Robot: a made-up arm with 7 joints. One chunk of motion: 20 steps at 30 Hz.
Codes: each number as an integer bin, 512 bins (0 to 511) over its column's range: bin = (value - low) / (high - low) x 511, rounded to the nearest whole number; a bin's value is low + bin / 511 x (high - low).
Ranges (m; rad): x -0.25..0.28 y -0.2..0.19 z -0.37..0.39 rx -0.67..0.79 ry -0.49..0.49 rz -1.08..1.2
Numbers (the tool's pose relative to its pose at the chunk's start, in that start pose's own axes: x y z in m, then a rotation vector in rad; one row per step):
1: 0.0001 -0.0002 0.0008 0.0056 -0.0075 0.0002
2: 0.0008 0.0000 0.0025 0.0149 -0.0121 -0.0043
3: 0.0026 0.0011 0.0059 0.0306 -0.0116 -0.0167
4: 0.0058 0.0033 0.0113 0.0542 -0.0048 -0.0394
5: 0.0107 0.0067 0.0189 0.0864 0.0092 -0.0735
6: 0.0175 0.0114 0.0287 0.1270 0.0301 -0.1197
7: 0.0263 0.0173 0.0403 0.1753 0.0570 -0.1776
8: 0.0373 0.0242 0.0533 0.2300 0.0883 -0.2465
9: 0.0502 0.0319 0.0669 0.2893 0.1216 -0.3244
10: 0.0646 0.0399 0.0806 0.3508 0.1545 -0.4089
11: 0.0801 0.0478 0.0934 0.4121 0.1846 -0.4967
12: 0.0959 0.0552 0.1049 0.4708 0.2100 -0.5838
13: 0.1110 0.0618 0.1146 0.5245 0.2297 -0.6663
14: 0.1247 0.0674 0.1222 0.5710 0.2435 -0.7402
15: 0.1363 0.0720 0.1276 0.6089 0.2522 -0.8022
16: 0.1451 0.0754 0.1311 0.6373 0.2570 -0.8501
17: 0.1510 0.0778 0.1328 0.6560 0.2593 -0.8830
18: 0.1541 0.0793 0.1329 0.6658 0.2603 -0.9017
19: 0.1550 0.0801 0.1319 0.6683 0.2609 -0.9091
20: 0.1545 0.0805 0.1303 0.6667 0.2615 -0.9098
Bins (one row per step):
1: 241 262 249 236 252 242
2: 242 262 250 240 249 241
3: 244 263 253 245 249 238
4: 247 266 256 253 253 233
5: 251 271 261 265 260 226
6: 258 277 268 279 271 215
7: 266 285 276 296 285 202
8: 277 294 285 315 302 187
9: 289 304 294 336 319 169
10: 303 314 303 357 336 150
11: 318 325 312 379 352 131
12: 333 334 319 399 365 111
13: 348 343 326 418 375 93
14: 361 350 331 434 382 76
15: 372 356 335 448 387 62
16: 381 361 337 458 390 52
17: 387 364 338 464 391 44
18: 390 366 338 468 391 40
19: 390 367 337 468 392 38
20: 390 368 336 468 392 38

